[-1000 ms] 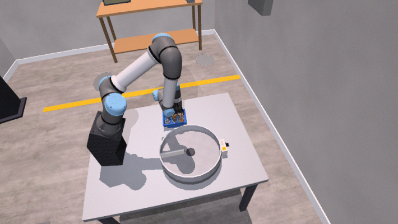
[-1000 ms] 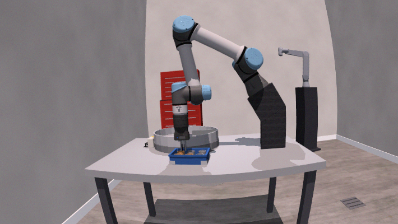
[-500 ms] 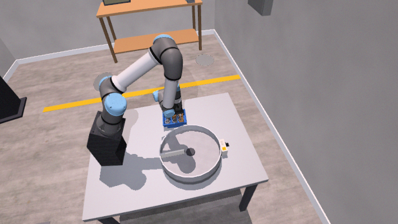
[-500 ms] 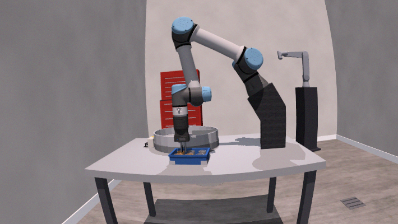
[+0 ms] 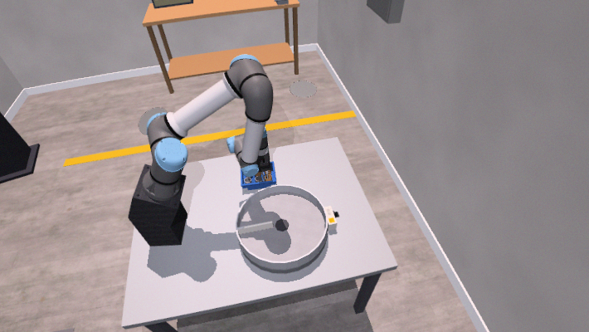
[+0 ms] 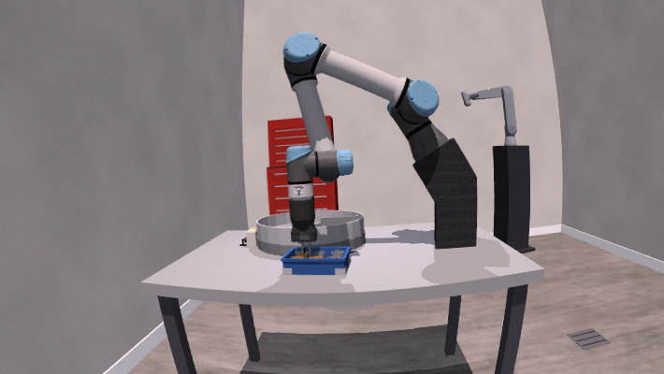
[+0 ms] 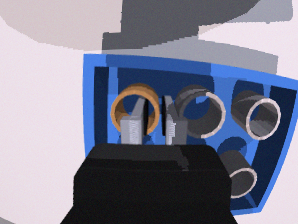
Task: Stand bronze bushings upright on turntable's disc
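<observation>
Now: hand 3 cm past the blue crate, 4 cm to the right of it and 2 cm above it. From my hand the other things lie so: turntable disc: 3 cm behind, 32 cm to the right, 1 cm above.
</observation>
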